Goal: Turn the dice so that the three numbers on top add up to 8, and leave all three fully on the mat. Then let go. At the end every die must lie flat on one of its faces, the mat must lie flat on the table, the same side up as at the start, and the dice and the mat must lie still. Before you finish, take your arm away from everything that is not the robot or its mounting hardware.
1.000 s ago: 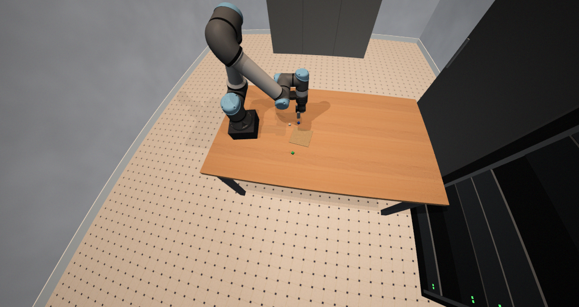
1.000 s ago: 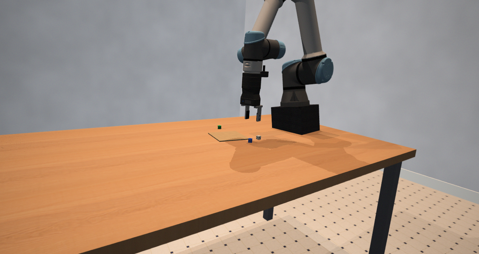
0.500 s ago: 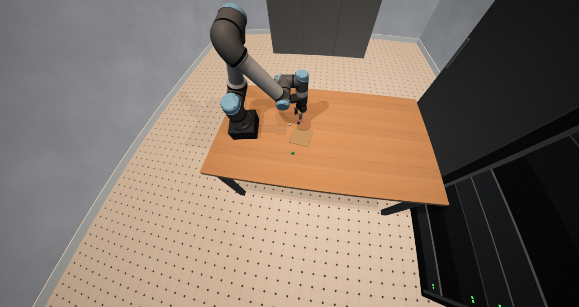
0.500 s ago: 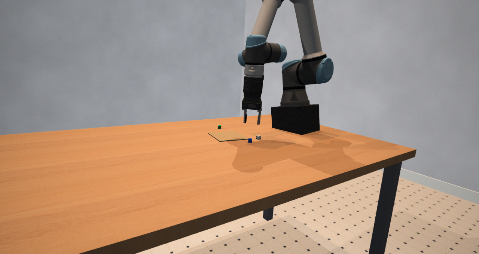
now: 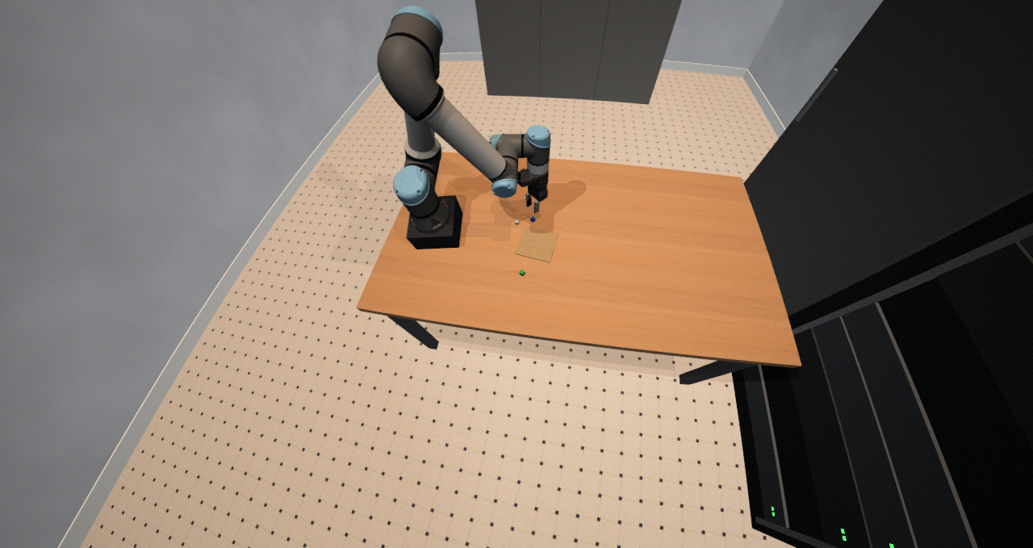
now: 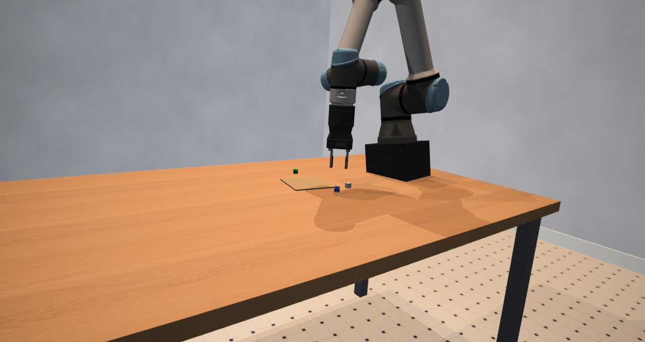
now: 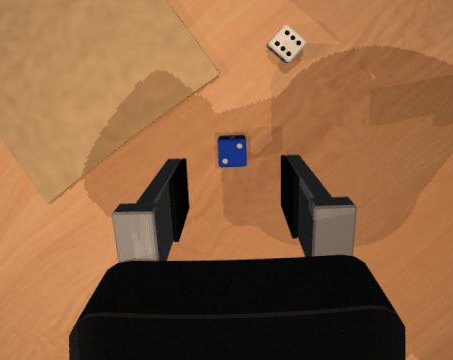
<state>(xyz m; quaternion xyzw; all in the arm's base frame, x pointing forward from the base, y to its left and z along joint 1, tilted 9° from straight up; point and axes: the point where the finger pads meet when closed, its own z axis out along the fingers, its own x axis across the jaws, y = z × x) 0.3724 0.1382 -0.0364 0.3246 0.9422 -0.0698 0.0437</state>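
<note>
My hand is 9 cm above the blue die. Also, from my hand: white die: 9 cm below, 6 cm behind, 3 cm to the right; green die: 26 cm to the right, 9 cm below, 1 cm ahead; mat: 12 cm to the right, 9 cm below, 4 cm ahead.
</note>
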